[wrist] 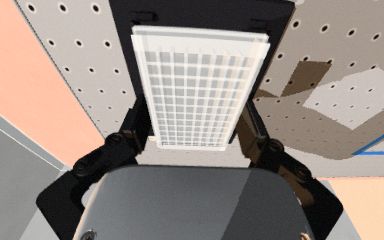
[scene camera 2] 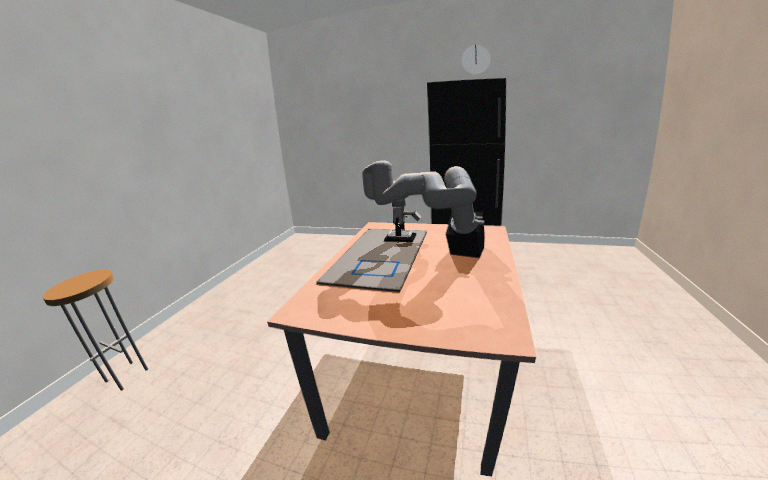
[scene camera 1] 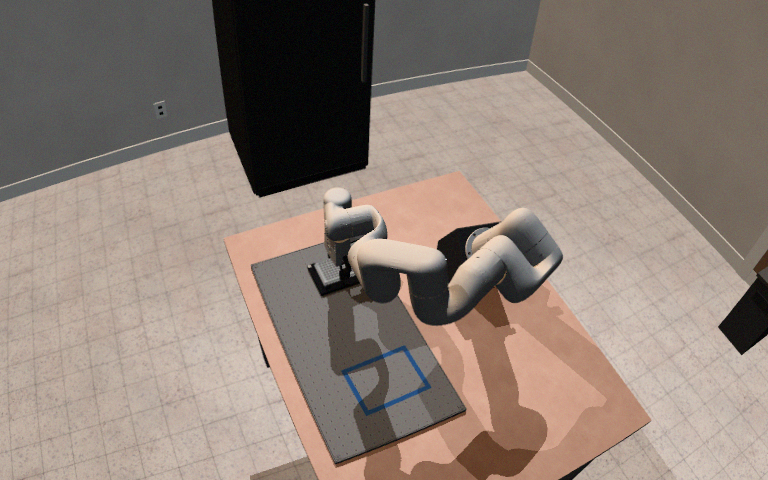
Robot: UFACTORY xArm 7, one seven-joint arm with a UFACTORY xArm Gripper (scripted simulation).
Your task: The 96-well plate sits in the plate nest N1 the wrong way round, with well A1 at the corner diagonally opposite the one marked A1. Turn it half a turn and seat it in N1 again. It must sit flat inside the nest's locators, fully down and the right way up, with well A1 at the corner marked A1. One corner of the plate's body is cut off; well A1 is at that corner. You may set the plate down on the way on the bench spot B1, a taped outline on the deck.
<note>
In view: my gripper [scene camera 1: 338,267] and a 96-well plate [wrist: 198,111].
My gripper is seen too in the wrist view [wrist: 194,109].
</note>
